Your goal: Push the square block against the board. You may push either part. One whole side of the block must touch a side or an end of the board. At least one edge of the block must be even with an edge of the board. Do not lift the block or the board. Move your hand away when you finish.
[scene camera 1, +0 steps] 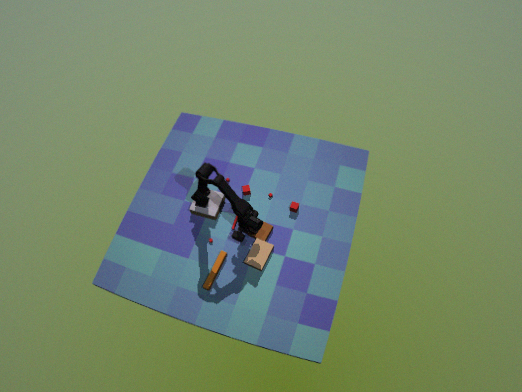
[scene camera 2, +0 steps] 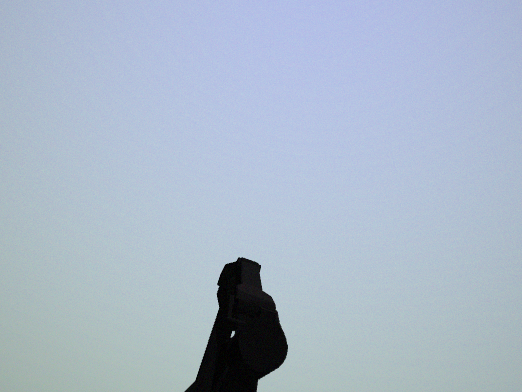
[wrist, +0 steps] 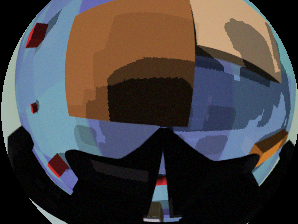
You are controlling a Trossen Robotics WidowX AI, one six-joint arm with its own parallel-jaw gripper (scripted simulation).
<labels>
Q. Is my gripper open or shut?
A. Shut.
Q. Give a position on a dark brown square block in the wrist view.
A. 139,69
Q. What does my gripper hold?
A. Nothing.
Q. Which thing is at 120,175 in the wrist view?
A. My gripper.
</labels>
